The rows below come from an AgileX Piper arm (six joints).
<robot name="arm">
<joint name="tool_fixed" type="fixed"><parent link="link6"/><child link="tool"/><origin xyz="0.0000 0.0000 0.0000" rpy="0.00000 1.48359 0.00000"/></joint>
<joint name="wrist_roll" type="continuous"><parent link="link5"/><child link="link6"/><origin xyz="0.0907 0.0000 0.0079"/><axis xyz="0.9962 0 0.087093"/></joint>
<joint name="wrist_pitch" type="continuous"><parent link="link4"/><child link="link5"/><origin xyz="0.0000 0.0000 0.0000"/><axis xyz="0 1 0"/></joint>
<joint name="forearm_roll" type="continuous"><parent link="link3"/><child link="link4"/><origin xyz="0.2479 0.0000 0.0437"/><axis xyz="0.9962 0 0.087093"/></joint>
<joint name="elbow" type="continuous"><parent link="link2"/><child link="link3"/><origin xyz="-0.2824 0.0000 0.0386"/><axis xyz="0 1 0"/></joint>
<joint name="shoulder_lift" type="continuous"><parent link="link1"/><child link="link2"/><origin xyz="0.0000 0.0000 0.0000"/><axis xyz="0 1 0"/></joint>
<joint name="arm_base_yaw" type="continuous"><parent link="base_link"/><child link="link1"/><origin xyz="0.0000 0.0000 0.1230"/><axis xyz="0 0 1"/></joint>
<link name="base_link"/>
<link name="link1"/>
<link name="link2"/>
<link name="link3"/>
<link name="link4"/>
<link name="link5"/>
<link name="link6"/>
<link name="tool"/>
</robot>
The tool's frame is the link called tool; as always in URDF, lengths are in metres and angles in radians. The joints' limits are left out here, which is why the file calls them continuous.
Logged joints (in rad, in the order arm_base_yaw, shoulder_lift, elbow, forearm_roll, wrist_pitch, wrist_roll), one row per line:
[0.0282 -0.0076 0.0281 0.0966 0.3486 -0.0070]
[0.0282 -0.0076 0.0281 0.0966 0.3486 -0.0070]
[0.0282 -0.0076 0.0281 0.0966 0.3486 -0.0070]
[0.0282 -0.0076 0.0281 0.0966 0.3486 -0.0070]
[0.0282 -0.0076 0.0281 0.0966 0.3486 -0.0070]
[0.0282 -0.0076 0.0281 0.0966 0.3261 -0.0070]
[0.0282 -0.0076 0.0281 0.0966 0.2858 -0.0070]
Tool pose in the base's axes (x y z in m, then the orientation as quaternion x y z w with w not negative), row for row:
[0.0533 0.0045 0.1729 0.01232 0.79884 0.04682 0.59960]
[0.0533 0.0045 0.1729 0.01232 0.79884 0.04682 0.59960]
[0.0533 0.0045 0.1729 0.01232 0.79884 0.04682 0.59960]
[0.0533 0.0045 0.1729 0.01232 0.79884 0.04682 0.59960]
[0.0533 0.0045 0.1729 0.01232 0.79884 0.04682 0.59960]
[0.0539 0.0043 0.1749 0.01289 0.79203 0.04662 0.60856]
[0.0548 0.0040 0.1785 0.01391 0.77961 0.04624 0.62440]
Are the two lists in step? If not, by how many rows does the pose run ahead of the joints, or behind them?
They are in step.
